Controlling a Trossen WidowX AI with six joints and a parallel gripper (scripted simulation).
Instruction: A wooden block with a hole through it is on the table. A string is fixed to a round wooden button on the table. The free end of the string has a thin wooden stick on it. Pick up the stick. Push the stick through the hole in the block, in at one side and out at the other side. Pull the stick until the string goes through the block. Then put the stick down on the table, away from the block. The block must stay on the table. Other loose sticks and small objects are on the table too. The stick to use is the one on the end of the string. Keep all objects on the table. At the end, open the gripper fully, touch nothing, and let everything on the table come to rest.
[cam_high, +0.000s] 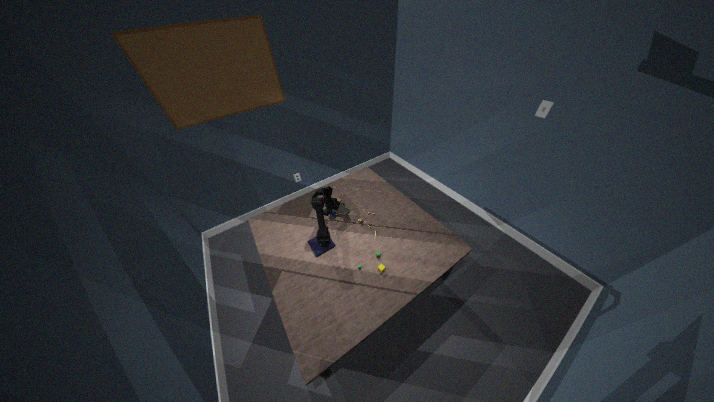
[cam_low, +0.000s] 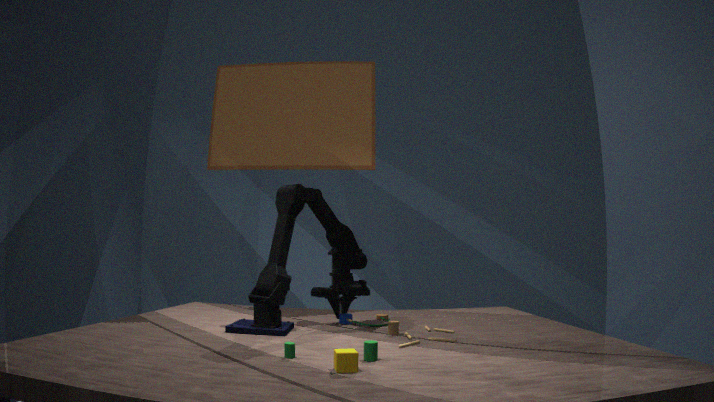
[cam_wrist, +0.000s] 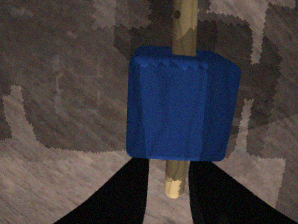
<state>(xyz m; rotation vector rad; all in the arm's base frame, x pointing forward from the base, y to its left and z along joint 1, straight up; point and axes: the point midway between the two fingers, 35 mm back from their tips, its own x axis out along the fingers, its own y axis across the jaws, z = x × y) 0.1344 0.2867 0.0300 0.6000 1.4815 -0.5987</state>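
My gripper tip is now 20 mm short of the blue block and 20 mm to the left of it. From my gripper tip the other things lie so: thin wooden stick: 30 mm ahead, 30 mm to the right; tan wooden cylinder: 190 mm ahead, 200 mm to the right; round wooden button: 110 mm ahead, 120 mm to the left, 10 mm below.
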